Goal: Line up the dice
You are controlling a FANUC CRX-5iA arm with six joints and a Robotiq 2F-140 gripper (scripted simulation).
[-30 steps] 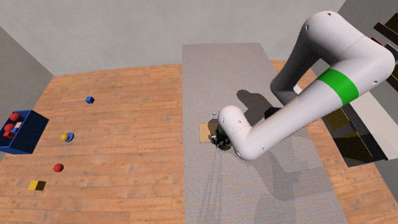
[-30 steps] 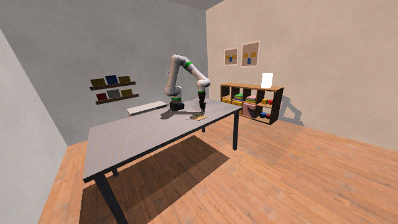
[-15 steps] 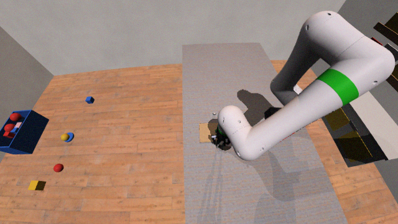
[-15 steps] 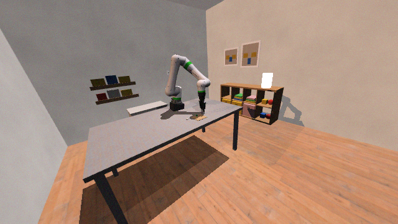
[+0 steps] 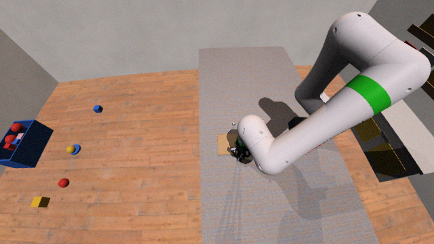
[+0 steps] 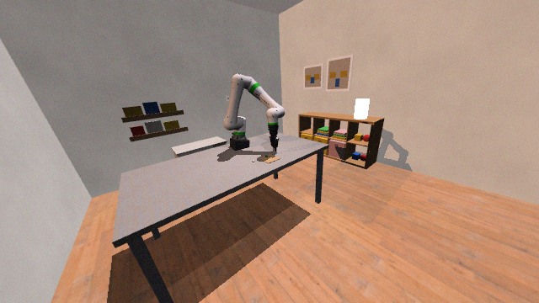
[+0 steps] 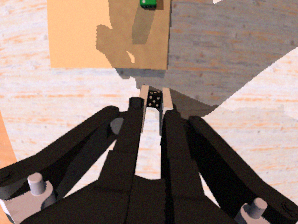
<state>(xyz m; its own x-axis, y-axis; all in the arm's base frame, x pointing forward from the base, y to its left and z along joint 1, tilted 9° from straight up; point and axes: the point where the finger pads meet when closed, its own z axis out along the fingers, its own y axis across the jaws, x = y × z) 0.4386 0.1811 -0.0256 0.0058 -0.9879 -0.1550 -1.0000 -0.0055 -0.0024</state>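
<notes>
My hand is 3 cm above the black die. Also, from my hand: green die 11 cm to the right, 2 cm below, 2 cm ahead; tan mat 10 cm to the right, 7 cm ahead, 3 cm below; white die 25 cm to the right, 3 cm below, 3 cm ahead.
</notes>
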